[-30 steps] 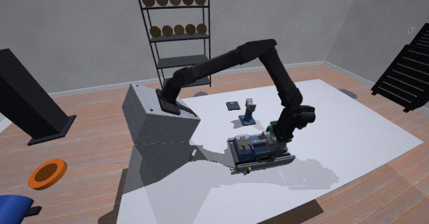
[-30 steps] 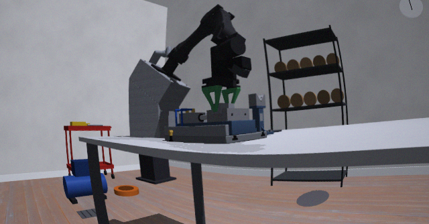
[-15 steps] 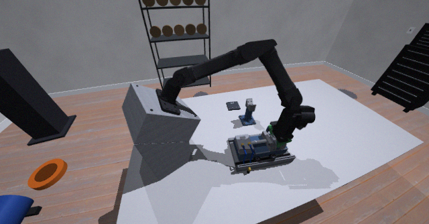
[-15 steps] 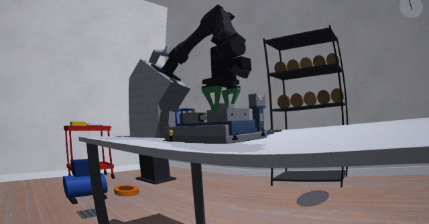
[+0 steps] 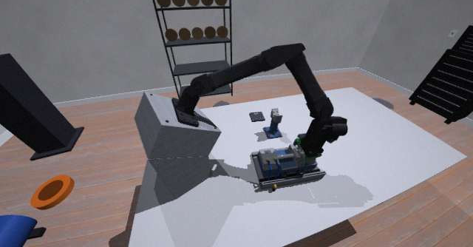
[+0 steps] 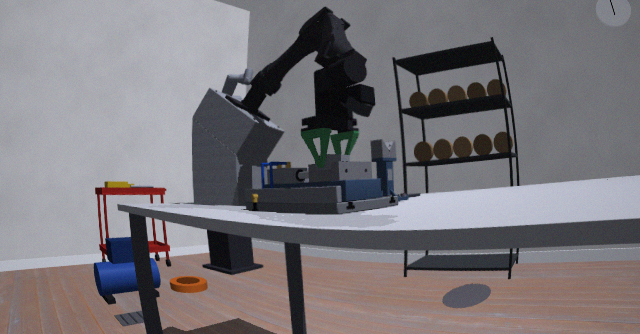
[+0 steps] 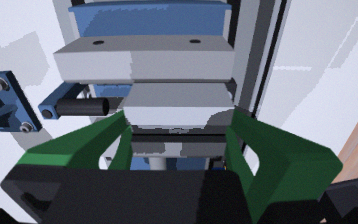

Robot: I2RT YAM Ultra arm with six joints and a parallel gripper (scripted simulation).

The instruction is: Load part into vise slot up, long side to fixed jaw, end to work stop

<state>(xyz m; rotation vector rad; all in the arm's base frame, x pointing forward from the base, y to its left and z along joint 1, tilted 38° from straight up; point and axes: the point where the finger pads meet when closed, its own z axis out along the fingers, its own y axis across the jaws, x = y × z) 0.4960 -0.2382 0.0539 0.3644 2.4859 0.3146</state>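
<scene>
My hand is 10 mm below the part. Also, from my hand: work stop: 20 mm ahead, 60 mm to the left, 10 mm below; fixed jaw: 40 mm ahead, 10 mm to the left, 20 mm below; moving jaw: 20 mm behind, 30 mm to the left, 20 mm below.
</scene>
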